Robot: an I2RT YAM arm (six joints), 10 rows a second.
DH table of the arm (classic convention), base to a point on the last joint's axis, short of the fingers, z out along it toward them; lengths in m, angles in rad. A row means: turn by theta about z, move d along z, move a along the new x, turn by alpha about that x. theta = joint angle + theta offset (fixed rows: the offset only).
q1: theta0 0, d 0.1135, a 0.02, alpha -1.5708
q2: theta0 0, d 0, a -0.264, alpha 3.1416
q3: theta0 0.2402, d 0, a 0.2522, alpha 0
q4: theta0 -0.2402, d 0, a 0.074, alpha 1.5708
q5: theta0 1.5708, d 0, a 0, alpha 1.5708
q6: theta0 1.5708, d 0.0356, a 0, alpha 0
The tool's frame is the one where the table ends.
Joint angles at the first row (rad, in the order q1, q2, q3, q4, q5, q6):
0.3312, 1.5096, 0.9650, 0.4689, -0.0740, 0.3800
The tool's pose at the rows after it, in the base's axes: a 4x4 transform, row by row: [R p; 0 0 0 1], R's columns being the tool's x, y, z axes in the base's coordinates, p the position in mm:
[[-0.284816 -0.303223 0.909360 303.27], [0.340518 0.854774 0.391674 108.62], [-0.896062 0.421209 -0.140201 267.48], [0 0 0 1]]
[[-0.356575 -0.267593 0.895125 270.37], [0.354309 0.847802 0.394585 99.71], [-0.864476 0.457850 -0.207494 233.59], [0 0 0 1]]
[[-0.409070 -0.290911 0.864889 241.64], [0.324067 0.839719 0.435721 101.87], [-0.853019 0.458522 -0.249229 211.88], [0 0 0 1]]
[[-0.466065 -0.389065 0.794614 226.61], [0.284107 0.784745 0.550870 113.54], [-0.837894 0.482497 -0.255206 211.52], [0 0 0 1]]
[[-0.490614 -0.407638 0.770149 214.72], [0.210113 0.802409 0.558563 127.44], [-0.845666 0.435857 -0.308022 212.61], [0 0 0 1]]
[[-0.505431 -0.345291 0.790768 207.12], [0.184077 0.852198 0.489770 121.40], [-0.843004 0.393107 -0.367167 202.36], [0 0 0 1]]
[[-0.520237 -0.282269 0.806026 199.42], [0.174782 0.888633 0.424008 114.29], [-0.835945 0.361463 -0.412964 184.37], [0 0 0 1]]
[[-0.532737 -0.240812 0.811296 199.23], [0.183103 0.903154 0.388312 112.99], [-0.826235 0.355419 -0.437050 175.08], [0 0 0 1]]
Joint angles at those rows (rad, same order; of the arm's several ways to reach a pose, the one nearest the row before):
0.3362, 1.4134, 0.8025, 0.4699, -0.0698, 0.4295
0.3448, 1.3246, 0.6190, 0.4960, -0.0688, 0.4724
0.3887, 1.2514, 0.4931, 0.5057, -0.0755, 0.4737
0.4423, 1.2087, 0.4697, 0.4776, -0.1584, 0.4803
0.5213, 1.1789, 0.4830, 0.3811, -0.1010, 0.4431
0.5263, 1.1497, 0.4501, 0.3235, -0.0263, 0.4260
0.5264, 1.1431, 0.3886, 0.3285, 0.0383, 0.4255
0.5272, 1.1679, 0.3709, 0.3435, 0.0726, 0.4416

